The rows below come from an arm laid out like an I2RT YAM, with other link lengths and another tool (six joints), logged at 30 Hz.
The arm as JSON. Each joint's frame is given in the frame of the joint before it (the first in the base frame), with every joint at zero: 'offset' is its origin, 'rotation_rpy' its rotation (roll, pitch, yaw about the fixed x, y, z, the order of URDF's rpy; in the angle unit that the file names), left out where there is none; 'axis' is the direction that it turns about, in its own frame. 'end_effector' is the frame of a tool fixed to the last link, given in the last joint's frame.
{
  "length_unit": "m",
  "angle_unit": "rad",
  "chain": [
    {
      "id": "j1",
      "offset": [
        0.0,
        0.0,
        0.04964
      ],
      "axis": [
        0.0,
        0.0,
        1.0
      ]
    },
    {
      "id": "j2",
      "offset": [
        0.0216,
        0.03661,
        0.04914
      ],
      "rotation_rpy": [
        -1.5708,
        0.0,
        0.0
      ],
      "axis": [
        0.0,
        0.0,
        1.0
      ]
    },
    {
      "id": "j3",
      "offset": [
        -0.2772,
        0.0,
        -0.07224
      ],
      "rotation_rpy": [
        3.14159,
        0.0,
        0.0
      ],
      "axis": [
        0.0,
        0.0,
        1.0
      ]
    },
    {
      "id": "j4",
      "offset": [
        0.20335,
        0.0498,
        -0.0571
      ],
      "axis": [
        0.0,
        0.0,
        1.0
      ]
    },
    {
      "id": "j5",
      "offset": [
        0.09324,
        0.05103,
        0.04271
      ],
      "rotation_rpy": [
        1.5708,
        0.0,
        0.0
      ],
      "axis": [
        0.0,
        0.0,
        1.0
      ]
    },
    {
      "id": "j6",
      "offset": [
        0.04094,
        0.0,
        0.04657
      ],
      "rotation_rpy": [
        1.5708,
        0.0,
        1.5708
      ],
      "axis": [
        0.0,
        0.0,
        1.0
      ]
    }
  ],
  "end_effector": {
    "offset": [
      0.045,
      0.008,
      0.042
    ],
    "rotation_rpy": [
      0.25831,
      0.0,
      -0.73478
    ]
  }
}
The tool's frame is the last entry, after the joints.
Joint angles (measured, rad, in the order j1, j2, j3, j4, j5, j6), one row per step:
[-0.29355, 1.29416, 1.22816, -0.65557, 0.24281, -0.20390]
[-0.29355, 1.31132, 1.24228, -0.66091, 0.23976, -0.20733]
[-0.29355, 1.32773, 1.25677, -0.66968, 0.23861, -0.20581]
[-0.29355, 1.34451, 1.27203, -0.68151, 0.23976, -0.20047]
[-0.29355, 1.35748, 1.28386, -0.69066, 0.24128, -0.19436]
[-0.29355, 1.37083, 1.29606, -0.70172, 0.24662, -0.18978]
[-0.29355, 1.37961, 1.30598, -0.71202, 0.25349, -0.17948]
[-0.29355, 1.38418, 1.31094, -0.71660, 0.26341, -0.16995]
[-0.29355, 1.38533, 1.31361, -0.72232, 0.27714, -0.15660]
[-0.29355, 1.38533, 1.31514, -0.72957, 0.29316, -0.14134]
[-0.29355, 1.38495, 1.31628, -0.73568, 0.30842, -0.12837]
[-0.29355, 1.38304, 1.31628, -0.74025, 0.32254, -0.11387]
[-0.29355, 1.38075, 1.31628, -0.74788, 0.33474, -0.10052]
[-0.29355, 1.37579, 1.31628, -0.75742, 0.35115, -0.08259]
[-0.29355, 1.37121, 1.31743, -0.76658, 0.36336, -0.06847]
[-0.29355, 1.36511, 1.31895, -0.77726, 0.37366, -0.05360]
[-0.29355, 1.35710, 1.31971, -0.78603, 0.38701, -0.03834]
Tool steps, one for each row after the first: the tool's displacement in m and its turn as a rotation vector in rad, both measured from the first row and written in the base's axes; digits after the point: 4 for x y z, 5 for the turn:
[0.0040, -0.0010, -0.0004, 0.00221, 0.00894, 0.00449]
[0.0072, -0.0019, -0.0011, 0.00701, 0.01828, 0.00437]
[0.0100, -0.0028, -0.0021, 0.01347, 0.02894, 0.00002]
[0.0120, -0.0035, -0.0030, 0.01922, 0.03642, -0.00514]
[0.0138, -0.0045, -0.0038, 0.02202, 0.04714, -0.01212]
[0.0143, -0.0051, -0.0042, 0.02634, 0.05271, -0.02399]
[0.0141, -0.0058, -0.0043, 0.02667, 0.05437, -0.03754]
[0.0126, -0.0063, -0.0042, 0.02665, 0.05493, -0.05636]
[0.0104, -0.0067, -0.0042, 0.02644, 0.05634, -0.07807]
[0.0084, -0.0071, -0.0041, 0.02490, 0.05741, -0.09765]
[0.0062, -0.0074, -0.0039, 0.02440, 0.05554, -0.11738]
[0.0038, -0.0074, -0.0039, 0.02502, 0.05636, -0.13494]
[0.0002, -0.0073, -0.0034, 0.02502, 0.05474, -0.15848]
[-0.0028, -0.0072, -0.0026, 0.02532, 0.05303, -0.17647]
[-0.0061, -0.0067, -0.0017, 0.02717, 0.05018, -0.19357]
[-0.0098, -0.0064, -0.0001, 0.02640, 0.04440, -0.21300]

